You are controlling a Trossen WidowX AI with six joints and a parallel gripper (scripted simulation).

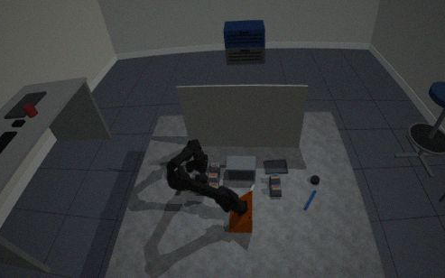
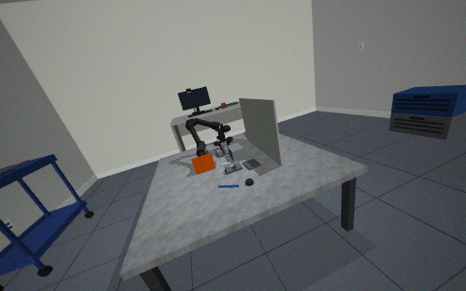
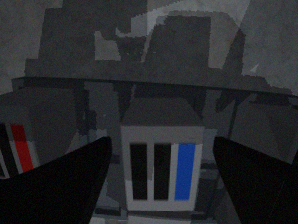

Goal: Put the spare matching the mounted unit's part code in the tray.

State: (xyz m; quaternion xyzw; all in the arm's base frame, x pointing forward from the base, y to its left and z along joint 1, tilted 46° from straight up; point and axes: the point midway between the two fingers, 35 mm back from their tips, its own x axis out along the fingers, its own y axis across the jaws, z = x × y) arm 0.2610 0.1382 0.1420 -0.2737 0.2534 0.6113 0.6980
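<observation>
The grey mounted unit lies 30 mm ahead of my gripper tip, 210 mm to the right of it and 30 mm above it. Round my gripper tip: tall grey panel 250 mm ahead, 250 mm to the right, 200 mm above.
</observation>
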